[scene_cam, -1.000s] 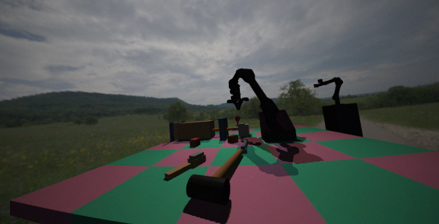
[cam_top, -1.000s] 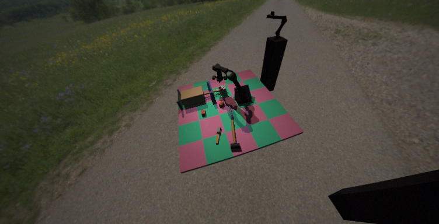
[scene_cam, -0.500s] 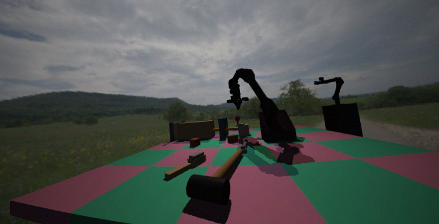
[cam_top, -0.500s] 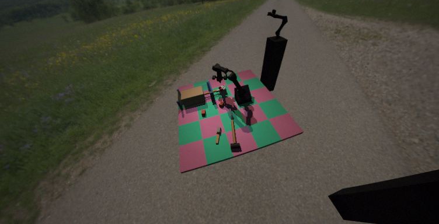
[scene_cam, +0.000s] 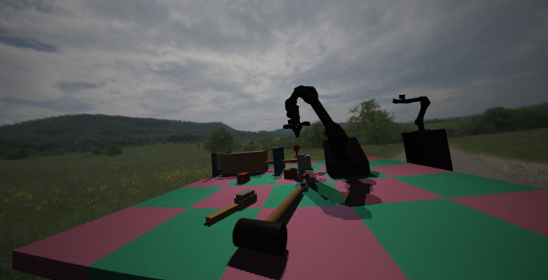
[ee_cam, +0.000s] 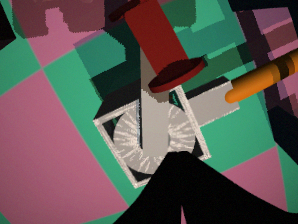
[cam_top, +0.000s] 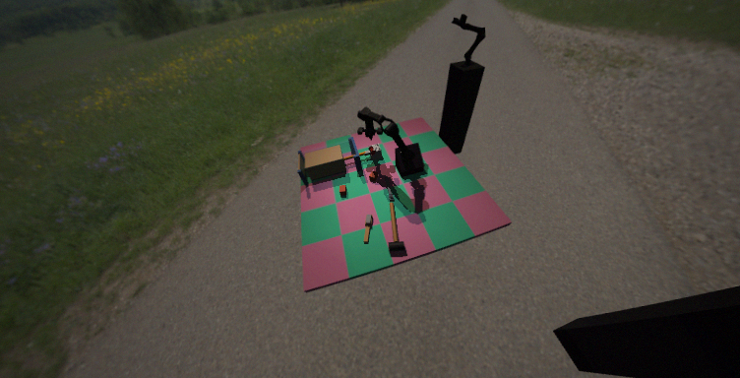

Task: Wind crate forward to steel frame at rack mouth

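The red knob is 1 cm ahead of my gripper tip, 4 cm to the left of it and 8 cm below it. From my gripper tip the other things lie so: grey winch (4 cm behind, 6 cm to the right, 19 cm below); frame (13 cm ahead, 5 cm to the right, 11 cm below); winch handle (1 cm to the left, 11 cm below).
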